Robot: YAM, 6 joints.
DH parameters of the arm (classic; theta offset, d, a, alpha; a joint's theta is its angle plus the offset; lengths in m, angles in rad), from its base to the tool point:
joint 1: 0 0.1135 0.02 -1.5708
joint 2: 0 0 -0.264 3.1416
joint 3: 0.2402 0 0.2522 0
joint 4: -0.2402 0 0.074 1.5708
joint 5: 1.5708 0 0 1.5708
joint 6: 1.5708 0.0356 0 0
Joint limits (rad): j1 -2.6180..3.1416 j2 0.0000..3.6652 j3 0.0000..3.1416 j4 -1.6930..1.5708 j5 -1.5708..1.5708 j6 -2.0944..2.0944
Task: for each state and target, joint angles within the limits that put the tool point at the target. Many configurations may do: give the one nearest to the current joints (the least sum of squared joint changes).
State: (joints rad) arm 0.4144 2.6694 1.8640 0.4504 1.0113 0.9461
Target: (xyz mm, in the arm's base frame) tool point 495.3 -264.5 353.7
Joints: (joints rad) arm -0.4403 2.4450 2.3404 0.4980 0.9141 0.9461
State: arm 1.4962 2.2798 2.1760 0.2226 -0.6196 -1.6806
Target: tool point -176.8 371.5 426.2
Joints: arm 1.9564 1.7381 1.7099 0.0214 -0.7435 -1.6806
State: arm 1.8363 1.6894 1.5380 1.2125 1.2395 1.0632
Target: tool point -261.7 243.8 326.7
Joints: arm 2.4876 1.6959 1.0689 1.2156 1.2986 1.0632
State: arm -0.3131 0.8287 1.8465 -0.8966 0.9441 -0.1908
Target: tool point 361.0 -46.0 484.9
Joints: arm -0.0539 1.7052 2.0296 -0.5847 0.8382 -0.1908
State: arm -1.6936 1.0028 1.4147 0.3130 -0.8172 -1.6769
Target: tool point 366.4 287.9 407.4
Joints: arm -2.4189 0.1001 2.0569 0.4828 -0.8360 -1.6769
